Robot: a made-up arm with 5 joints. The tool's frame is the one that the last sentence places.
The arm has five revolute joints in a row. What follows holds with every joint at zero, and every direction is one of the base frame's. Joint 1 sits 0.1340 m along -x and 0.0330 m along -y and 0.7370 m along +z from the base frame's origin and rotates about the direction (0.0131, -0.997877, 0.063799), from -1.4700 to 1.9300 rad. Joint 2 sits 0.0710 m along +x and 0.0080 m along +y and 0.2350 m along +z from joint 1 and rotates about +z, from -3.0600 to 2.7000 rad. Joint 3 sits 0.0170 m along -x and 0.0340 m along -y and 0.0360 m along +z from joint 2 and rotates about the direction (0.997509, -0.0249, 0.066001), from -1.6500 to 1.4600 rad. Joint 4 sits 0.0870 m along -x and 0.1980 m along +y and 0.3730 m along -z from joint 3 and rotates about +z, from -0.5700 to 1.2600 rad. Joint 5 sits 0.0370 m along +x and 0.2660 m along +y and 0.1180 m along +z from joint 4 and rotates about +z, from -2.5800 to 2.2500 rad. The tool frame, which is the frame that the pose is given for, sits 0.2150 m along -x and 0.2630 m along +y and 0.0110 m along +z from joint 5; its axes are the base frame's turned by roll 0.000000, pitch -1.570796 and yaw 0.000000 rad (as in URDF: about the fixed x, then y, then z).
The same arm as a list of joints. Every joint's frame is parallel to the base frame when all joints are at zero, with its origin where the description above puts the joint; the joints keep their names.
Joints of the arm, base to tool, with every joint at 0 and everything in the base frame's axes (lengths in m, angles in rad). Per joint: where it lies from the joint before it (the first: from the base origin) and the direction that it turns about. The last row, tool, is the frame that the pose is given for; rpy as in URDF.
joint 1: origin -0.1340 -0.0330 0.7370 axis 0.0131 -0.997877 0.063799
joint 2: origin 0.0710 0.0080 0.2350 axis 0 0 1
joint 3: origin -0.0170 -0.0340 0.0360 axis 0.997509 -0.0249 0.066001
joint 4: origin -0.0870 0.1980 -0.3730 axis 0 0 1
joint 5: origin 0.0370 0.2660 0.1180 axis 0 0 1
tool: origin -0.2150 0.2630 0.0110 rpy 0.0000 -1.5708 0.0000
Joint limits (rad, base to tool): -1.4700..1.9300 -3.0600..2.7000 -1.6500..1.4600 -0.5700..1.2600 -2.5800..2.2500

